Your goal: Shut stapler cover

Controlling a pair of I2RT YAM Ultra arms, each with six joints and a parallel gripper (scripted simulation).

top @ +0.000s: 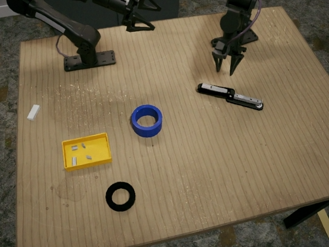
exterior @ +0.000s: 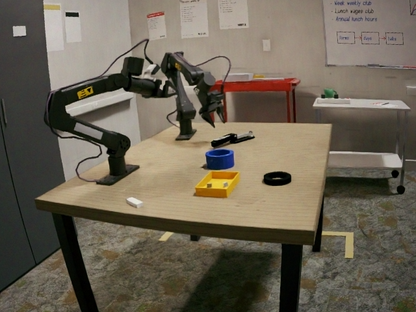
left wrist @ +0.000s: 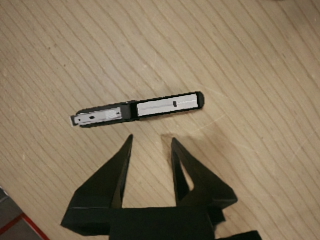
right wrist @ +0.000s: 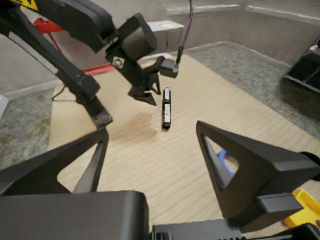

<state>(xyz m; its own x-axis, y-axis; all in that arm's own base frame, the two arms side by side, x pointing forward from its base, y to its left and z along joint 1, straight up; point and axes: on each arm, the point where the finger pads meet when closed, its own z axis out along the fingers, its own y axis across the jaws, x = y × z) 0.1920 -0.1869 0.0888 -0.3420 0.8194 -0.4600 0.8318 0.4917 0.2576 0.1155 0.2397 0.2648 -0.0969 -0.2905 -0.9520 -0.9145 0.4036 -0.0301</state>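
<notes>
Right now my left hand is 6 cm above the stapler cover, 3 cm to the left of it and 3 cm short of it. The rest, counted from my left hand: black stapler (7 cm below, 6 cm ahead, 2 cm to the left); then yellow tray (51 cm to the right, 17 cm ahead, 8 cm below); then blue ring (30 cm to the right, 11 cm ahead, 6 cm below).
</notes>
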